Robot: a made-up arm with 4 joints.
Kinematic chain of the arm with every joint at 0, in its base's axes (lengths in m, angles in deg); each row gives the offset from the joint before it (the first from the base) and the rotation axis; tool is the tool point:
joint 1: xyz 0 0 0.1 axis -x
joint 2: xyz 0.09 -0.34 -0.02 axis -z
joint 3: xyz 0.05 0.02 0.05 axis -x
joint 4: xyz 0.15 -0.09 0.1 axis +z
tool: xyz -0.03 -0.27 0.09
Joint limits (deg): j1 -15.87..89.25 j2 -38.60..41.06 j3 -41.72..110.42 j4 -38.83..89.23
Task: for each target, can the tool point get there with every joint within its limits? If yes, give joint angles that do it. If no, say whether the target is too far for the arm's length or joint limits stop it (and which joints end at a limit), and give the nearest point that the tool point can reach.
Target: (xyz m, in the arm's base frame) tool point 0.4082 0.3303 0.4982
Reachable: yes | joints 76.41 4.14 65.49 31.43
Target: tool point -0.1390 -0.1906 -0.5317
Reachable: no: joint limits stop it (at a limit: joint 1, joint 2, joint 3) | nearest point -0.1066 -0.5754 -0.0918 | short by 0.585 m
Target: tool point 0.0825 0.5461 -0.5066
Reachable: no: joint limits stop it (at a limit: joint 1, joint 2, joint 3) | nearest point 0.1628 0.2672 -0.0119 | short by 0.574 m
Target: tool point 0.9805 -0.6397 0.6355
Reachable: no: too far | nearest point 0.5418 -0.4536 0.4797 | short by 0.501 m
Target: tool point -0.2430 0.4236 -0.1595
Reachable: no: joint limits stop it (at a limit: joint 1, joint 2, joint 3) | nearest point 0.0105 0.2994 0.0941 | short by 0.379 m
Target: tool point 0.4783 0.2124 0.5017
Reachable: yes | joints 68.41 34.03 97.69 27.21
